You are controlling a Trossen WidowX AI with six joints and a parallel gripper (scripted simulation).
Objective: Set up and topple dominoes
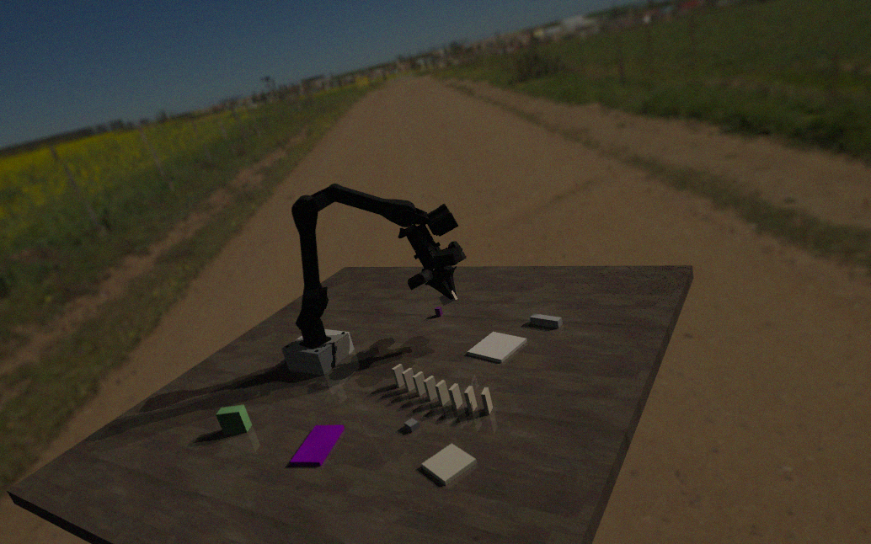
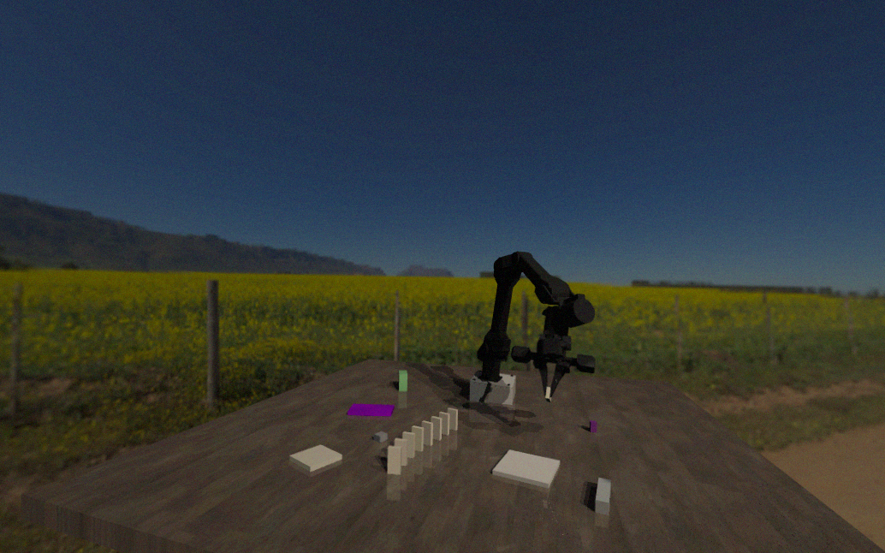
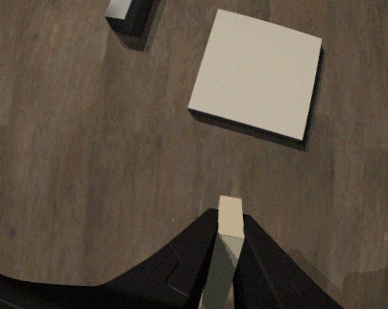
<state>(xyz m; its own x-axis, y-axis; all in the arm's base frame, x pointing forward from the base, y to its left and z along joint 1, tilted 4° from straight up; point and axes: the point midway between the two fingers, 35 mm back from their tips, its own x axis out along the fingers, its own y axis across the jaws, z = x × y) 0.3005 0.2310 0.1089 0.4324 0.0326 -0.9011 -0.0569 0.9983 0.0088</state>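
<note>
Now: the white flat plate 12 cm ahead of my gripper tip, 2 cm to the right of it and 11 cm below it. Round my gripper tip: small purple cube (16 cm behind, 9 cm to the left, 10 cm below); then small grey cube (14 cm ahead, 35 cm to the right, 11 cm below); then purple flat tile (2 cm behind, 49 cm to the right, 11 cm below).
</note>
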